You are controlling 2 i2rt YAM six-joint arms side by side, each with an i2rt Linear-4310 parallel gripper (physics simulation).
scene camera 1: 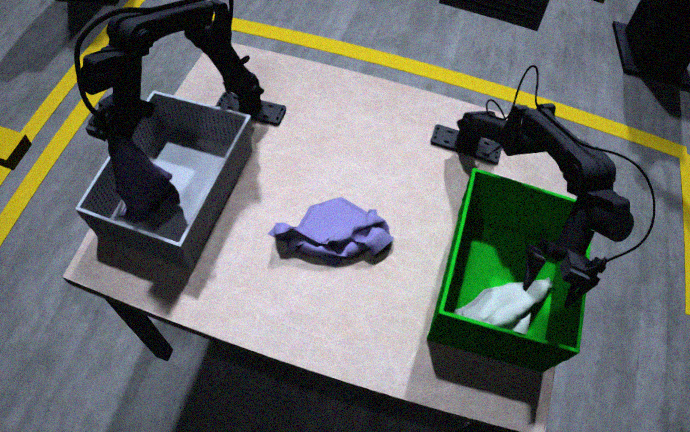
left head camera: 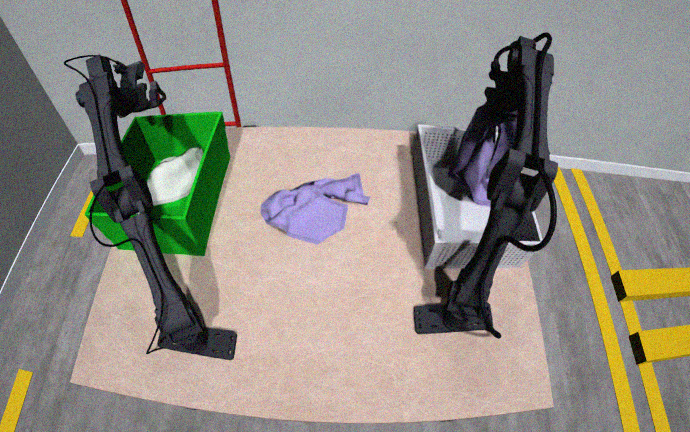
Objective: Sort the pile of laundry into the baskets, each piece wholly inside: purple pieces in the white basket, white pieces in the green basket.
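A crumpled purple piece (left head camera: 315, 218) (scene camera 1: 333, 223) lies on the table between the baskets. My right gripper (scene camera 1: 121, 133) is shut on another purple piece (left head camera: 477, 170) (scene camera 1: 145, 185), which hangs down into the white basket (left head camera: 426, 213) (scene camera 1: 218, 198). The fingertips are hidden by the cloth and the arm. A white piece (left head camera: 175, 178) (scene camera 1: 499, 305) lies inside the green basket (left head camera: 211, 203) (scene camera 1: 509, 344). My left gripper (left head camera: 146, 82) (scene camera 1: 550, 291) is open and empty above the green basket.
The tabletop (left head camera: 325, 330) (scene camera 1: 325, 310) carries both arm bases (left head camera: 218, 343) (left head camera: 427, 319) and both baskets. A red ladder-like frame (left head camera: 188, 67) stands behind the green basket. Yellow bars (left head camera: 661, 282) show at the right of the head view.
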